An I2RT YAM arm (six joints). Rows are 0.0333 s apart.
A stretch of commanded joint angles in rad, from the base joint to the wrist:
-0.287, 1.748, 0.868, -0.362, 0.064, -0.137
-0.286, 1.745, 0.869, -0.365, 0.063, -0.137
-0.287, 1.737, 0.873, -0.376, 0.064, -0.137
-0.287, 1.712, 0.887, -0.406, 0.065, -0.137
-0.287, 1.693, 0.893, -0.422, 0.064, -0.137
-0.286, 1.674, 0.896, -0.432, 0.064, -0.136
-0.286, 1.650, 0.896, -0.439, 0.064, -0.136
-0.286, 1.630, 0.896, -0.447, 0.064, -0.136
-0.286, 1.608, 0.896, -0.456, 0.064, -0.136
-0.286, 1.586, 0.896, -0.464, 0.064, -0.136
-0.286, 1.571, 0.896, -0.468, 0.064, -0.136
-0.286, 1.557, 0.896, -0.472, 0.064, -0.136
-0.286, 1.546, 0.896, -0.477, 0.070, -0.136
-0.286, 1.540, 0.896, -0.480, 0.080, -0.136
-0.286, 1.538, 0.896, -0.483, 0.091, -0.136
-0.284, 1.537, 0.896, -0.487, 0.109, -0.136
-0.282, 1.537, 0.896, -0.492, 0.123, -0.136
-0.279, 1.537, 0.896, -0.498, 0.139, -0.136
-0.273, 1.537, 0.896, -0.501, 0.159, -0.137
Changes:
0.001, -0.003, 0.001, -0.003, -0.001, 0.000
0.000, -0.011, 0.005, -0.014, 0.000, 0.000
0.000, -0.036, 0.019, -0.044, 0.001, 0.000
0.000, -0.055, 0.025, -0.060, 0.000, 0.000
0.001, -0.074, 0.028, -0.070, 0.000, 0.001
0.001, -0.098, 0.028, -0.077, 0.000, 0.001
0.001, -0.118, 0.028, -0.085, 0.000, 0.001
0.001, -0.140, 0.028, -0.094, 0.000, 0.001
0.001, -0.162, 0.028, -0.102, 0.000, 0.001
0.001, -0.177, 0.028, -0.106, 0.000, 0.001
0.001, -0.191, 0.028, -0.110, 0.000, 0.001
0.001, -0.202, 0.028, -0.115, 0.006, 0.001
0.001, -0.208, 0.028, -0.118, 0.016, 0.001
0.001, -0.210, 0.028, -0.121, 0.027, 0.001
0.003, -0.211, 0.028, -0.125, 0.045, 0.001
0.005, -0.211, 0.028, -0.130, 0.059, 0.001
0.008, -0.211, 0.028, -0.136, 0.075, 0.001
0.014, -0.211, 0.028, -0.139, 0.095, 0.000

